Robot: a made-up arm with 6 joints.
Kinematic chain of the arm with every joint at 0, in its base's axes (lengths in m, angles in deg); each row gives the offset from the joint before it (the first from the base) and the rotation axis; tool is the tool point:
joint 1: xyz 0 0 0.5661 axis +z
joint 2: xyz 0.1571 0 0 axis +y
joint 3: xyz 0 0 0.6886 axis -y
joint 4: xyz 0 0 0.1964 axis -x
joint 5: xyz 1.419 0 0 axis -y
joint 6: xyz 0.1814 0 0 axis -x
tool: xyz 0 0 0
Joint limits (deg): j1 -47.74..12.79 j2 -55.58..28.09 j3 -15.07..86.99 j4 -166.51..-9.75 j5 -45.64..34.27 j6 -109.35..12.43
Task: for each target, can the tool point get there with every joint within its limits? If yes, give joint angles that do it. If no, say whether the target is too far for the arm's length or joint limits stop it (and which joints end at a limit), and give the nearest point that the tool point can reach.
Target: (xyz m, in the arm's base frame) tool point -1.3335 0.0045 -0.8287
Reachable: no: joint limits stop it (at a limit: joint 2, joint 3, joint 4, joint 5) | nearest point -1.8347 0.0062 1.6388 | short by 2.518 m
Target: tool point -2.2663 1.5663 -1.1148
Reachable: no: too far | nearest point -1.5093 1.0432 1.6388 | short by 2.903 m
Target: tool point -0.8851 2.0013 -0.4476
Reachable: no: joint limits stop it (at a limit: joint 1, joint 2, joint 3, joint 5) | nearest point -1.1997 1.3853 1.6420 | short by 2.201 m
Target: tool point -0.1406 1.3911 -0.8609
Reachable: no: joint limits stop it (at a limit: joint 1, joint 2, joint 3, joint 5) | nearest point 1.6133 0.4449 0.1832 | short by 2.250 m
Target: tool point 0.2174 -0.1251 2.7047
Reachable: yes | joints -36.35 -28.38 41.75 -21.92 -24.54 -88.28
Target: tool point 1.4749 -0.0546 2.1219
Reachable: yes | joints -3.92 1.18 31.28 -24.90 -37.41 -39.33
